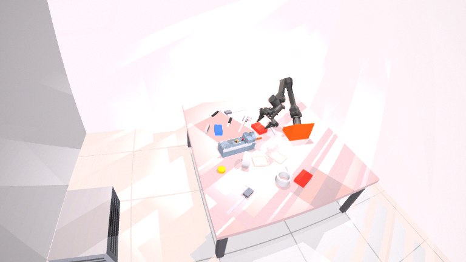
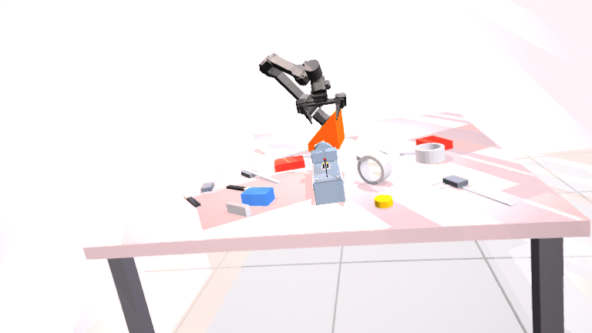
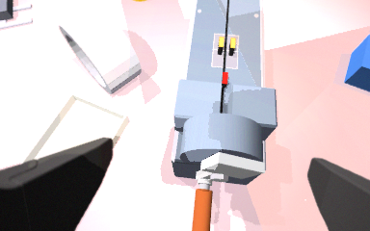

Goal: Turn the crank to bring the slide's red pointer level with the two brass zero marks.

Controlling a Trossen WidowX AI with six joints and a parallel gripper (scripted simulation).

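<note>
Now: gripper tip 12 cm short of the red pointer and 11 cm above it. The rest, counted from my gripper tip: orange handle 13 cm below, 2 cm behind, 1 cm to the right; yellow disc 32 cm ahead, 18 cm to the left, 18 cm below; blue block 24 cm ahead, 22 cm to the right, 17 cm below.
</note>
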